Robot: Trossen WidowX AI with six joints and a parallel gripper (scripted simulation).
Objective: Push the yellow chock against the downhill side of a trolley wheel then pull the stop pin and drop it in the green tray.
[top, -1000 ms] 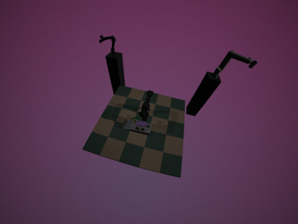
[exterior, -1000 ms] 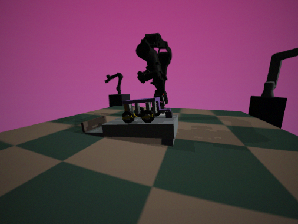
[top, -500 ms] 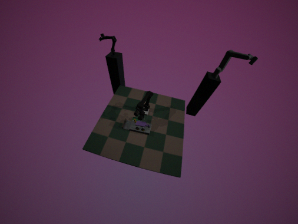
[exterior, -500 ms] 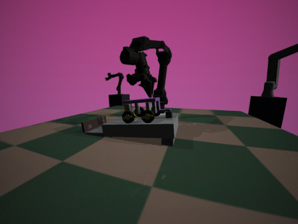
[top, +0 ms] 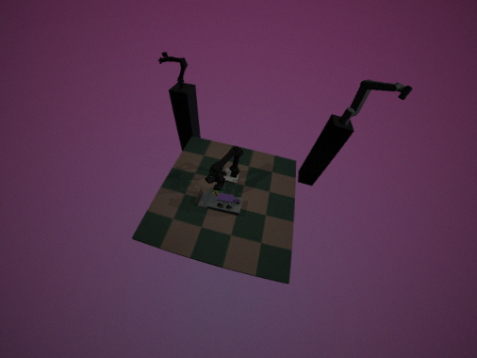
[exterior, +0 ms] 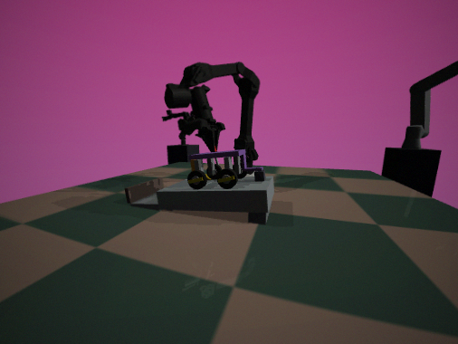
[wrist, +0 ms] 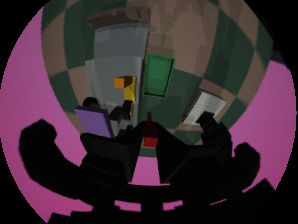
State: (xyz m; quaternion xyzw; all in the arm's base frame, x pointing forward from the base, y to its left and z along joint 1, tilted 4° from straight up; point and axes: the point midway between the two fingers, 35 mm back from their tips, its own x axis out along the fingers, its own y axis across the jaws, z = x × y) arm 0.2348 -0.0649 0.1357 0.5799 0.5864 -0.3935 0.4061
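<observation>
The green tray lies 10 mm behind my gripper tip, 50 mm to the right of it and 150 mm below it. Also, from my gripper tip: grey ramp (100 mm ahead, 60 mm to the left, 100 mm below); then red-headed stop pin (right at my gripper tip); then trolley (100 mm ahead, 60 mm to the left, 30 mm below).
</observation>
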